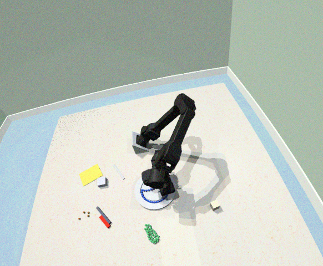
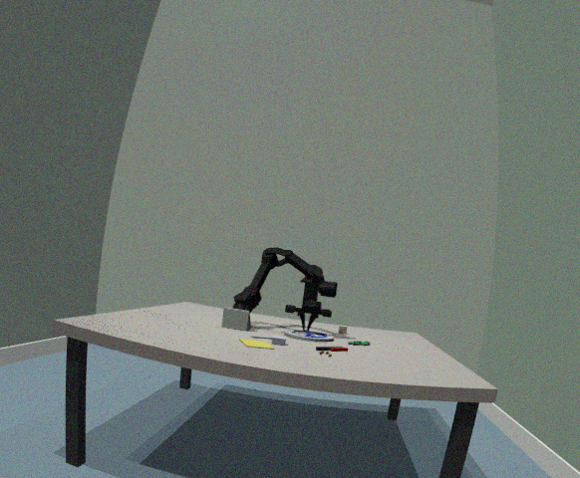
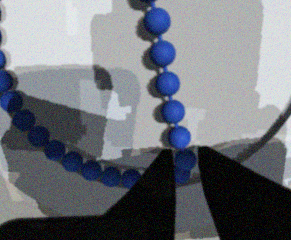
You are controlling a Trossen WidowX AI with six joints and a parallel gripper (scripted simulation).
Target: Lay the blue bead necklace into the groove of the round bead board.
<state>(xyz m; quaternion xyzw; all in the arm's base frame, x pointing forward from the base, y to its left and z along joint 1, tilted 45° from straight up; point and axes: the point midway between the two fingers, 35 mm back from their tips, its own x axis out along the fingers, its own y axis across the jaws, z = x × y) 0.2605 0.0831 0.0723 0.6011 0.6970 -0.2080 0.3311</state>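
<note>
Right now the round bead board is 20 mm ahead of my gripper tip, 50 mm to the right of it and 10 mm below it. Also, from my gripper tip: white cube: 50 mm behind, 320 mm to the right; cream cube: 140 mm ahead, 210 mm to the left; stick: 110 mm behind, 240 mm to the right, 10 mm below.
</note>
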